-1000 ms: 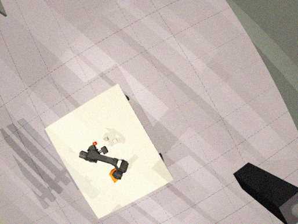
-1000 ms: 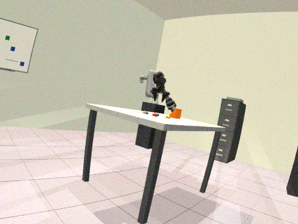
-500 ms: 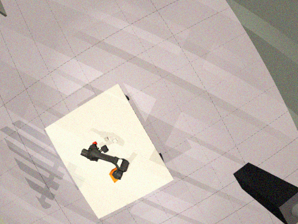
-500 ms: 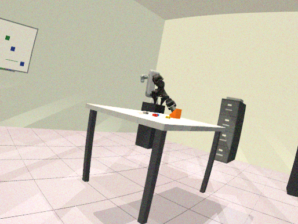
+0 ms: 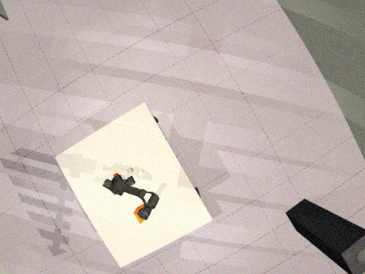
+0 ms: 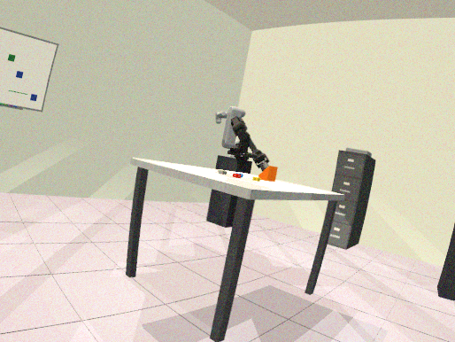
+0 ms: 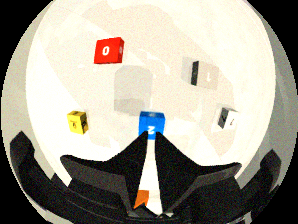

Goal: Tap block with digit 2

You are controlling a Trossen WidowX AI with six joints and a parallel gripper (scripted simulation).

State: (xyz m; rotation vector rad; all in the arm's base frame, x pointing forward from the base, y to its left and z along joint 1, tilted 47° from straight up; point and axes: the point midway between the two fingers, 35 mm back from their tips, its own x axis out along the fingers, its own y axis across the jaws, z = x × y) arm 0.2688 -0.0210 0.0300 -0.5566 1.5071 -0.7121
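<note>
The blue block is 1 cm behind my gripper tip and 4 cm below it. The rest, counted from my gripper tip: yellow block: 1 cm behind, 12 cm to the left, 4 cm below; red block: 9 cm ahead, 5 cm to the left, 4 cm below; pale grey block: 6 cm ahead, 7 cm to the right, 4 cm below.
</note>
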